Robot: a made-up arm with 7 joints. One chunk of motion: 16 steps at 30 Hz.
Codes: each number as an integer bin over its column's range. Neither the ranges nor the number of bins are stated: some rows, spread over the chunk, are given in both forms.
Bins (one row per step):
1: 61 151 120 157 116 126 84
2: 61 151 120 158 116 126 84
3: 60 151 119 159 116 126 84
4: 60 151 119 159 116 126 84
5: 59 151 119 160 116 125 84
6: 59 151 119 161 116 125 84
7: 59 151 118 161 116 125 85
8: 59 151 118 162 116 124 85
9: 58 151 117 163 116 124 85
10: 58 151 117 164 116 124 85
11: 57 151 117 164 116 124 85
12: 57 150 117 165 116 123 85
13: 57 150 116 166 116 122 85
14: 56 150 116 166 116 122 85
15: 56 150 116 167 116 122 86
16: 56 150 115 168 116 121 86
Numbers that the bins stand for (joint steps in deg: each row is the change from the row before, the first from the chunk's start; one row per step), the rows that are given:
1: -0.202 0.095 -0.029 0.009 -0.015 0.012 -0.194
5: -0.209 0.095 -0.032 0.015 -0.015 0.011 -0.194
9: -0.213 0.095 -0.037 0.022 -0.015 0.009 -0.190
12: -0.217 0.092 -0.037 0.026 -0.015 0.007 -0.190
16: -0.220 0.092 -0.042 0.032 -0.015 0.004 -0.186
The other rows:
2: -0.202 0.095 -0.029 0.011 -0.015 0.012 -0.194
3: -0.206 0.095 -0.032 0.013 -0.015 0.012 -0.194
4: -0.206 0.095 -0.032 0.013 -0.015 0.012 -0.194
6: -0.209 0.095 -0.032 0.017 -0.015 0.011 -0.194
7: -0.209 0.095 -0.035 0.017 -0.015 0.011 -0.190
8: -0.209 0.095 -0.035 0.019 -0.015 0.009 -0.190
10: -0.213 0.095 -0.037 0.024 -0.015 0.009 -0.190
11: -0.217 0.095 -0.037 0.024 -0.015 0.009 -0.190
13: -0.217 0.092 -0.040 0.028 -0.015 0.005 -0.190
14: -0.220 0.092 -0.040 0.028 -0.015 0.005 -0.190
15: -0.220 0.092 -0.040 0.030 -0.015 0.005 -0.186

